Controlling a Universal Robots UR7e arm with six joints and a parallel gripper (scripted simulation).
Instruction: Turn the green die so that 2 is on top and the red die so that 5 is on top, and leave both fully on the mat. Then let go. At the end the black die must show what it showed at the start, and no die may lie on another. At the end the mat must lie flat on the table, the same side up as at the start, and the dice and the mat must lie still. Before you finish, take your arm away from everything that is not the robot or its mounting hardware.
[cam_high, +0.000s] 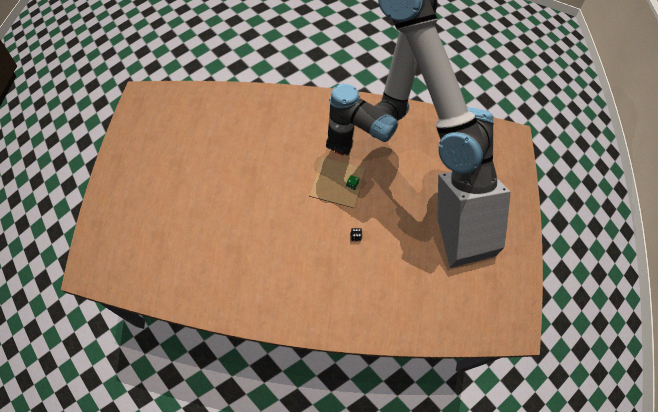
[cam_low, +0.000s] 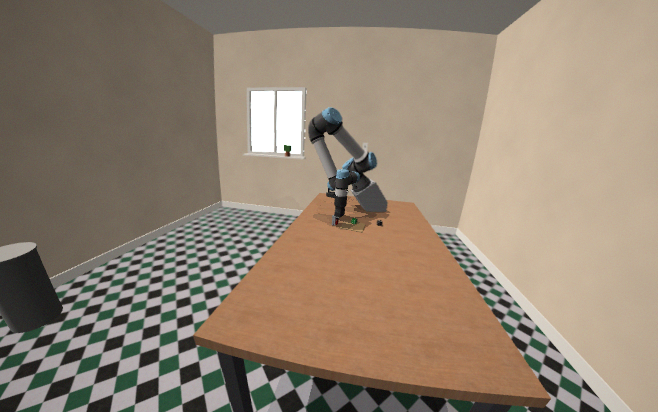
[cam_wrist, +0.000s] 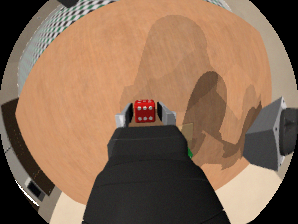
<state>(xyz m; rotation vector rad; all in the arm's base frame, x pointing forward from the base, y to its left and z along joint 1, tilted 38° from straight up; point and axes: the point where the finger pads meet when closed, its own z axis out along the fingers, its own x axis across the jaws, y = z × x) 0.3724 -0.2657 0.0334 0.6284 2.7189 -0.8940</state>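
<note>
My hand is right at the red die. From my hand the other things lie so: green die (13 cm to the left, 2 cm behind); then black die (29 cm to the left, 1 cm behind); then tan mat (11 cm to the left, 2 cm below, 2 cm ahead).
</note>
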